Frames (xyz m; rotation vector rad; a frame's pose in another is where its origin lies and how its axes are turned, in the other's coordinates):
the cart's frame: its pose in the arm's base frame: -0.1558 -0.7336 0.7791 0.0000 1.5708 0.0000
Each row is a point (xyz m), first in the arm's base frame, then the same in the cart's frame.
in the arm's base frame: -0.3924 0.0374 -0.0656
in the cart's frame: 0.8447 0.7710 -0.2366
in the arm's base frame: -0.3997 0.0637 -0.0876
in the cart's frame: 0.8667 0.7973 -0.2439
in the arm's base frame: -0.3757 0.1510 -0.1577
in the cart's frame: 0.9368 0.8846 -0.2199
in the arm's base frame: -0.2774 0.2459 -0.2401
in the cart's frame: 1.0192 0.9795 -0.1216
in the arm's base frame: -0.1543 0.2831 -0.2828
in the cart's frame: 1.0619 1.0167 0.0015
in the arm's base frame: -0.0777 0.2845 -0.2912
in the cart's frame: 1.0703 1.0181 0.0781
